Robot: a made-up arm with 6 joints.
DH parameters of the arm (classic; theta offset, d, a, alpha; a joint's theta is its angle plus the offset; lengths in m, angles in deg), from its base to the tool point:
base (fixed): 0 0.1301 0 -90
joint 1: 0 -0.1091 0.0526 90
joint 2: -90 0.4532 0.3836 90
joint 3: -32.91 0 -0.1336 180
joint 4: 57.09 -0.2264 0.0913 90
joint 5: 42.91 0 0.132 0
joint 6: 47.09 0.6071 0.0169 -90
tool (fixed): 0 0.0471 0 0
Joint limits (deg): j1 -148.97..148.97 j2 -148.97..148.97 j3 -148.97..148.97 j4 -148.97..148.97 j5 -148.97..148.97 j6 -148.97..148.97
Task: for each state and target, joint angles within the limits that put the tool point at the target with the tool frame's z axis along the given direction. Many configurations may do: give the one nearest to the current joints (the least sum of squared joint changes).
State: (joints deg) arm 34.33 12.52 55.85 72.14 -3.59 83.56
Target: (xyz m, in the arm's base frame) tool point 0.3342 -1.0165 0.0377 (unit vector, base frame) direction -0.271 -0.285 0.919
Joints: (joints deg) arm 82.21 15.51 68.27 59.83 16.82 81.55
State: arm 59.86 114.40 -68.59 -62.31 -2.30 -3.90
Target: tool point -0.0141 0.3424 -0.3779 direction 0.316 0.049 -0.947
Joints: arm 86.00 146.87 -101.74 -35.37 22.48 29.08
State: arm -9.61 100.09 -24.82 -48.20 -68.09 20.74
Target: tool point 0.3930 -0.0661 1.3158 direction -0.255 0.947 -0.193
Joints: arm -35.36 109.05 -19.17 -54.16 -86.61 -4.08
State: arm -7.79 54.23 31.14 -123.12 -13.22 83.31
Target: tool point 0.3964 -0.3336 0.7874 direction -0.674 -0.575 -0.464
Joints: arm 48.87 97.09 34.43 -134.16 -20.01 53.99
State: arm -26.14 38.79 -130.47 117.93 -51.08 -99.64
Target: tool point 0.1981 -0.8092 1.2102 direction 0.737 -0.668 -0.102
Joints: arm 16.40 3.25 -148.10 113.06 -43.49 -92.33
